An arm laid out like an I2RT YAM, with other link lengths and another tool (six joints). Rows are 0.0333 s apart.
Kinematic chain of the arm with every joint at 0, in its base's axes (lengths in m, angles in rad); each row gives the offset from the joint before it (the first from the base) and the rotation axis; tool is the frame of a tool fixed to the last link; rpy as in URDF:
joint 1: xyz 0 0 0.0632 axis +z
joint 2: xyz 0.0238 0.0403 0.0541 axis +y
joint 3: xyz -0.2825 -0.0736 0 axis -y
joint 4: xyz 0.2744 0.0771 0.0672 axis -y
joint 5: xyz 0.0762 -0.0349 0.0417 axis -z
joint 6: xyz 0.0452 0 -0.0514 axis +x
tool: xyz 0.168 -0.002 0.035 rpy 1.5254 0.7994 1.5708
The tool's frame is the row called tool.
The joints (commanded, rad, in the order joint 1, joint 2, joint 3, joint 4, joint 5, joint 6), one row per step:
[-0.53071 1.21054 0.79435 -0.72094 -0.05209 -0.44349]
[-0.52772 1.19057 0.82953 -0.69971 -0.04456 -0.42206]
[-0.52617 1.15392 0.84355 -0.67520 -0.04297 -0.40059]
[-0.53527 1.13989 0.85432 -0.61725 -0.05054 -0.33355]
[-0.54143 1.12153 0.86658 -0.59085 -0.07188 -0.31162]
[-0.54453 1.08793 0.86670 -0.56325 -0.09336 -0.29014]
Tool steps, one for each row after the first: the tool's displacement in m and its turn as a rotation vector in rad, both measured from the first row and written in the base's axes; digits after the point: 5 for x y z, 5 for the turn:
[0.01329 -0.00921 0.02488 -0.03543 -0.06656 -0.01951]
[0.02139 -0.01448 0.04797 -0.06419 -0.13563 -0.03736]
[0.03296 -0.02598 0.06939 -0.06761 -0.22535 -0.09911]
[0.04000 -0.02857 0.08789 -0.06799 -0.28850 -0.11030]
[0.04411 -0.02801 0.10683 -0.06975 -0.35520 -0.11594]

